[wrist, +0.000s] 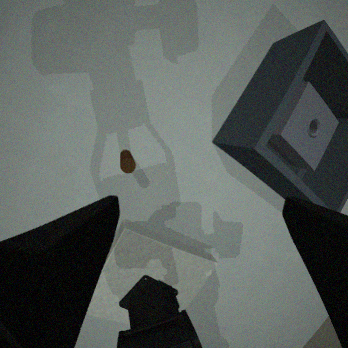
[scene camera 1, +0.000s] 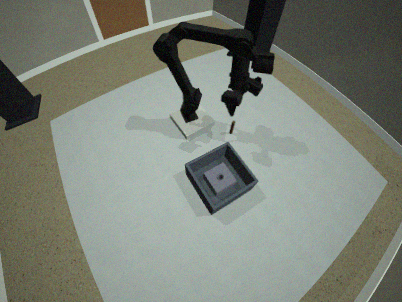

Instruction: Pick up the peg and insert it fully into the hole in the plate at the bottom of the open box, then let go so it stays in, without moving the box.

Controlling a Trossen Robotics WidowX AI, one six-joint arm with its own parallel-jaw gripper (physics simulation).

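Frame: origin at the arm's base, x ahead, y left, z up, level; metres.
Seen in the pictures: gripper, fingertip midpoint: (wrist: 203, 205) (scene camera 1: 234, 110); arm's base at its link origin: (wrist: 148, 297) (scene camera 1: 189, 116).
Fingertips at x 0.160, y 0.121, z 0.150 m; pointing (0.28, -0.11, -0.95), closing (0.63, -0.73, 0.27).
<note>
Offsets run from my fingertips to a thing's middle.
The brown peg @(0.026 m left, 0.018 m back, 0.140 m down) (scene camera 1: 232, 127) (wrist: 127, 161) stands upright on the light mat, apart from the box. The grey open box @(0.135 m right, 0.176 m ahead, 0.131 m down) (scene camera 1: 200, 192) (wrist: 270, 100) stands at the centre in the scene view and upper right in the wrist view. Inside it lies a pale plate @(0.135 m right, 0.176 m ahead, 0.145 m down) (scene camera 1: 212, 174) (wrist: 300, 140) with a round hole (scene camera 1: 220, 177) (wrist: 314, 128); no peg is in it. My gripper (scene camera 1: 232, 113) (wrist: 203, 205) is open and empty, pointing down above the mat. In the scene view its tips appear just above the peg; in the wrist view the peg lies beyond the left fingertip.
The arm's pale base plate (scene camera 1: 179, 123) (wrist: 190, 270) lies behind the box and left of the peg in the scene view. Dark columns (scene camera 1: 265, 27) (scene camera 1: 17, 102) stand at the back right and far left. Arm shadows fall around the peg on the mat.
</note>
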